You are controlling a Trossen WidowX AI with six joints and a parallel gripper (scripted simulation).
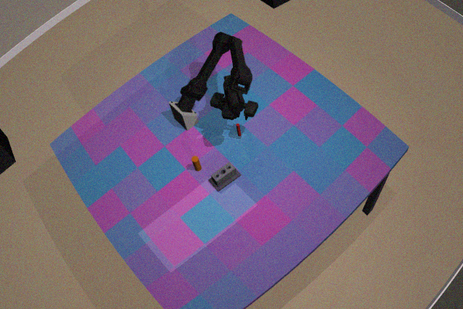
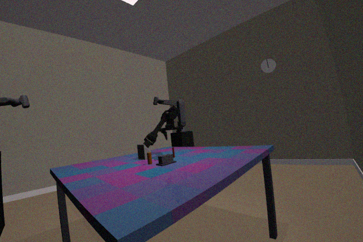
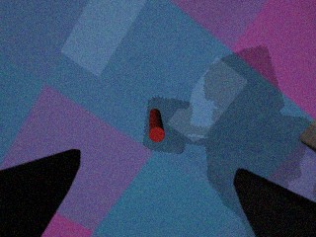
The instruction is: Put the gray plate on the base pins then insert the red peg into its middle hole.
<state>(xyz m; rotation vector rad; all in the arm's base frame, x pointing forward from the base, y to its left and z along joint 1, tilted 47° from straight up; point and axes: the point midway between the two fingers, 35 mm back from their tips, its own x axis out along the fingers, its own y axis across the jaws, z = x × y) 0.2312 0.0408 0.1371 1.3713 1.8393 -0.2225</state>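
My gripper tip is now 10 cm above the red peg. Also, from my gripper tip: orange cylinder 23 cm to the right, 10 cm below, 1 cm ahead; gray plate 18 cm to the right, 13 cm ahead, 10 cm below; dark base 18 cm to the right, 13 cm below, 12 cm ahead.
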